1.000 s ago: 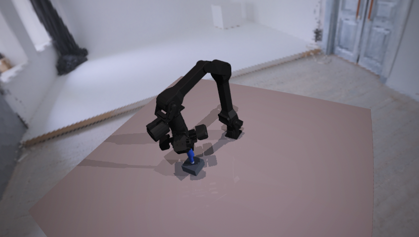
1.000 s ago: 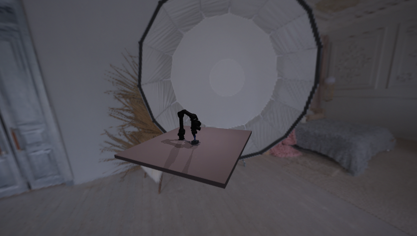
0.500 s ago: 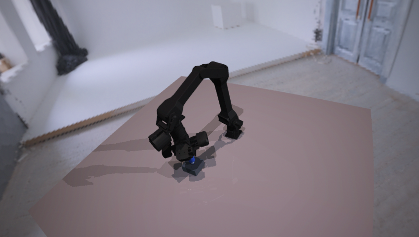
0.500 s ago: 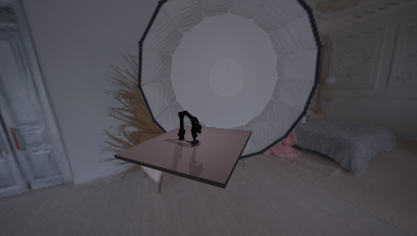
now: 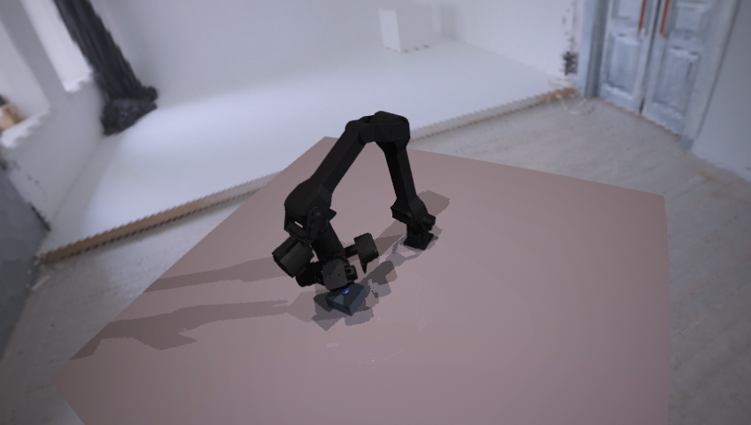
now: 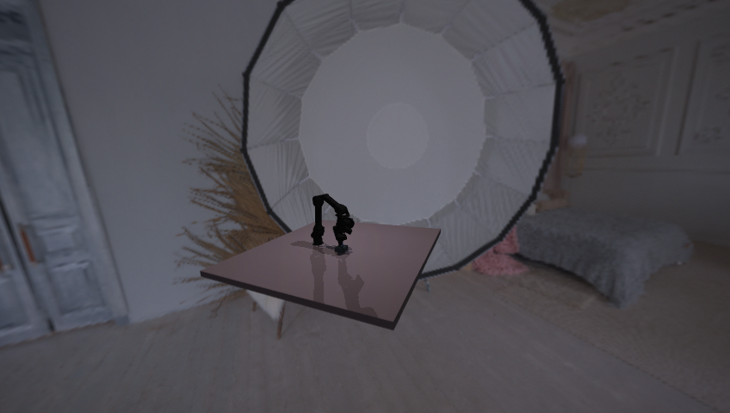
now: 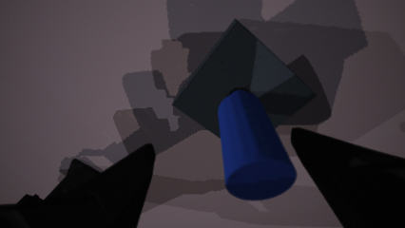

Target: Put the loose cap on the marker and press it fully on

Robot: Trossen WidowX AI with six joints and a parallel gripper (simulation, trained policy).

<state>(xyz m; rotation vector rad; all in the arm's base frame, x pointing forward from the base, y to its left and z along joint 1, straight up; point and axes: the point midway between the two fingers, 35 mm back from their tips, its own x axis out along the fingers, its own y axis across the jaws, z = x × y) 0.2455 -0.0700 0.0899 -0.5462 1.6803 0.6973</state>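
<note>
The blue cap lies 2 cm ahead of my gripper tip and 2 cm above it. Round my gripper tip: dark grey holder block (4 cm below, 2 cm ahead).
</note>
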